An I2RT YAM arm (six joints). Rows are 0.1 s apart.
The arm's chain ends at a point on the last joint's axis. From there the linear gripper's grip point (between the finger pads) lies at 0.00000 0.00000 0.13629 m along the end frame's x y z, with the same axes.
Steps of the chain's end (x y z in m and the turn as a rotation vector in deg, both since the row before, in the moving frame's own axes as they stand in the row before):
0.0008, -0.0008, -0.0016, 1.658, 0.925, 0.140
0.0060, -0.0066, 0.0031, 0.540, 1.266, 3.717
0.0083, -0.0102, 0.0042, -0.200, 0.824, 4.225
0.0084, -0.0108, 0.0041, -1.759, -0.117, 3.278
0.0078, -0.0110, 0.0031, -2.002, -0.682, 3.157
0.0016, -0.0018, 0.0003, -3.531, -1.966, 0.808
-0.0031, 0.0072, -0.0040, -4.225, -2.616, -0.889
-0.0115, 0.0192, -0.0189, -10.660, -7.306, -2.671
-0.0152, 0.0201, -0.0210, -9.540, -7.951, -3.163
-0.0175, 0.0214, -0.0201, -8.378, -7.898, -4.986
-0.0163, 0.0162, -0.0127, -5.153, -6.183, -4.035
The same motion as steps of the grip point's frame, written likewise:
0.0030, -0.0047, -0.0017, 1.658, 0.925, 0.140
0.0091, -0.0078, 0.0031, 0.540, 1.266, 3.717
0.0102, -0.0097, 0.0042, -0.200, 0.824, 4.225
0.0080, -0.0066, 0.0040, -1.759, -0.117, 3.278
0.0060, -0.0063, 0.0030, -2.002, -0.682, 3.157
-0.0031, 0.0066, 0.0000, -3.531, -1.966, 0.808
-0.0092, 0.0173, -0.0045, -4.225, -2.616, -0.889
-0.0281, 0.0447, -0.0224, -10.660, -7.306, -2.671
-0.0333, 0.0431, -0.0242, -9.540, -7.951, -3.163
-0.0353, 0.0420, -0.0228, -8.378, -7.898, -4.986
-0.0305, 0.0289, -0.0140, -5.153, -6.183, -4.035

